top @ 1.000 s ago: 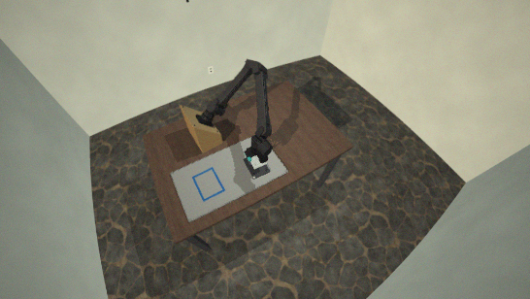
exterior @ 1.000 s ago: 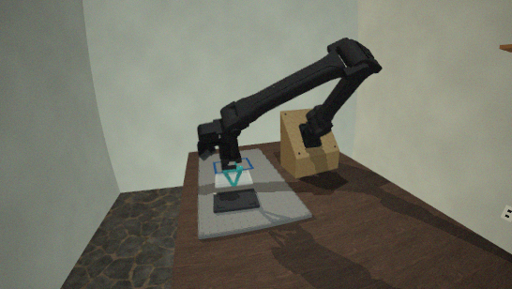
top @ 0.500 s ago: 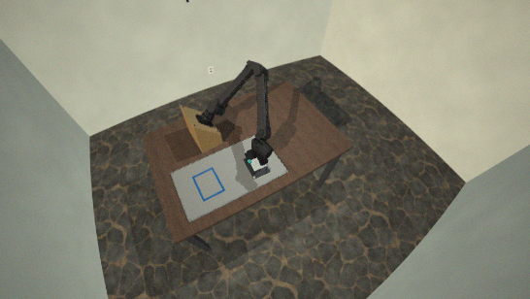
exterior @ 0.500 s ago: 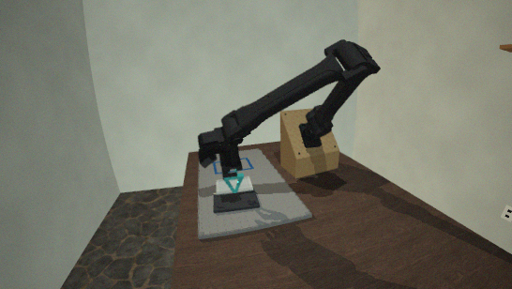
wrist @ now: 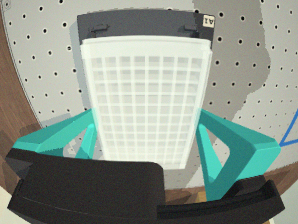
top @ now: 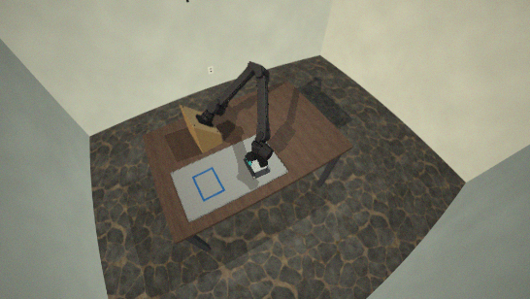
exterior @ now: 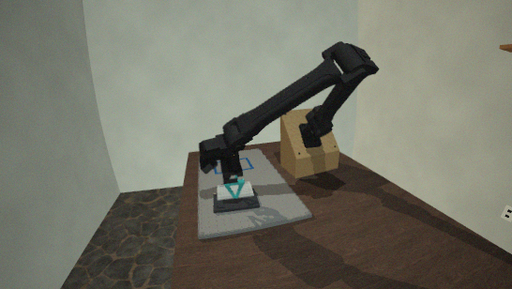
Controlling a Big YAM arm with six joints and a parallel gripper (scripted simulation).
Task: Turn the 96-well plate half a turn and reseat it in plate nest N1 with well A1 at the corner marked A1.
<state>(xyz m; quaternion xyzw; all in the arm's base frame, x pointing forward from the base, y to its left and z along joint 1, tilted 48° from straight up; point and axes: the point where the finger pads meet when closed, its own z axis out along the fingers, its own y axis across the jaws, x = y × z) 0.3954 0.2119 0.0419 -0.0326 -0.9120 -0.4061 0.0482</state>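
Now: the dark plate nest N1 4 cm below my hand. From my hand the other things lie so: A1 mark (7 cm ahead, 6 cm to the right, 4 cm below); white 96-well plate (right at my hand).
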